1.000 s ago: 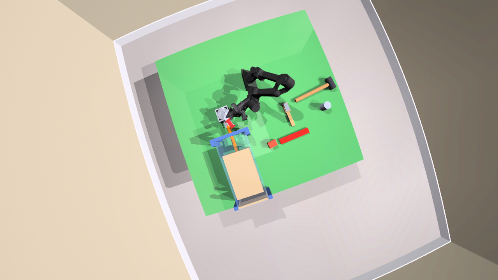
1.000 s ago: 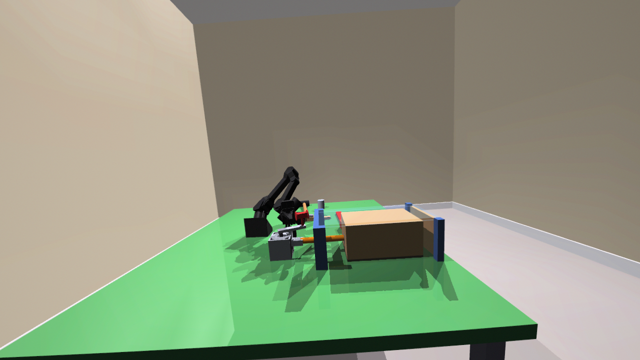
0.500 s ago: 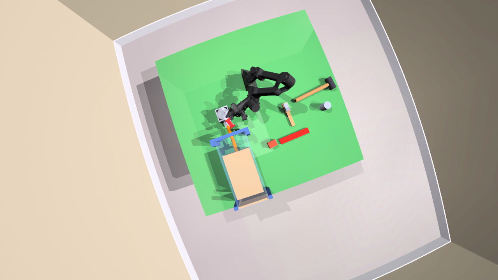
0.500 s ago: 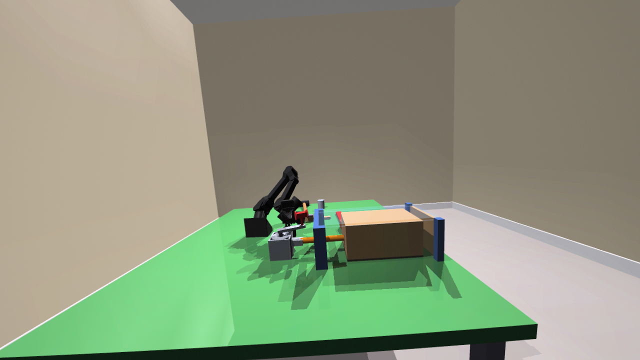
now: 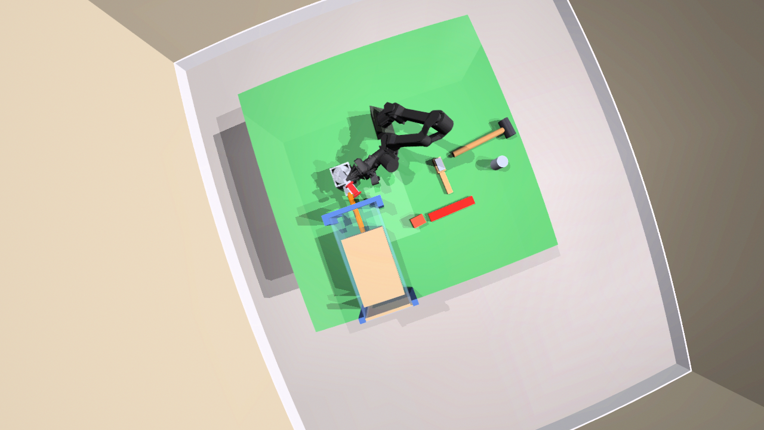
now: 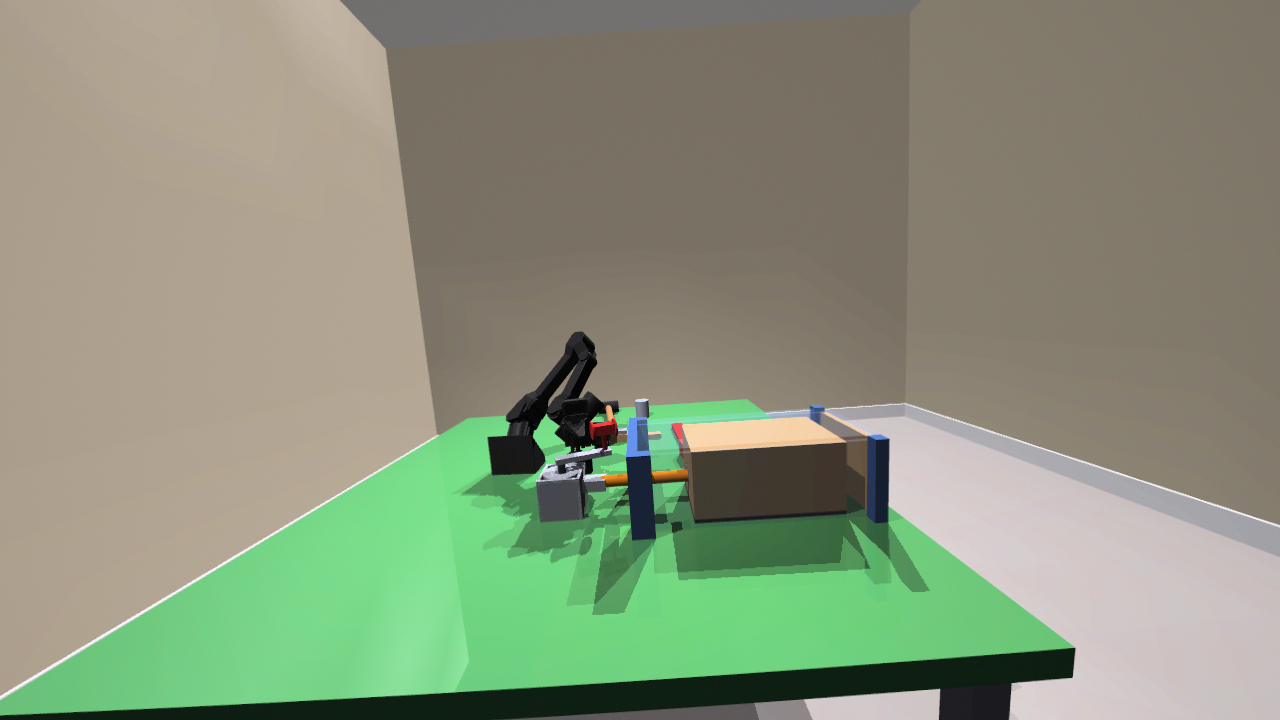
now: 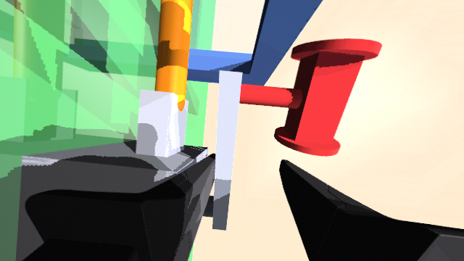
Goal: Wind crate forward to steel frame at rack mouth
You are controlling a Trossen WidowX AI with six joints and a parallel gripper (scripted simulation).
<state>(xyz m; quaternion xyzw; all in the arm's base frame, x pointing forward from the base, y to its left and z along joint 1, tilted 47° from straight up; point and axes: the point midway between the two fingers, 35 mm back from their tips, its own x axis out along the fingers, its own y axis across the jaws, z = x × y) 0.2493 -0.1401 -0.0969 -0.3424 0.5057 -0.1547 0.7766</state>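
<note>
Now: the winch handle 10 mm ahead of my gripper tip, 10 mm to the left of it and 10 mm below it. Round my gripper tip: blue steel frame: 110 mm ahead, 30 mm below; then winch: 60 mm behind, 30 mm to the right, 100 mm below; then red knob: 40 mm ahead, 20 mm to the left, 20 mm above.
</note>
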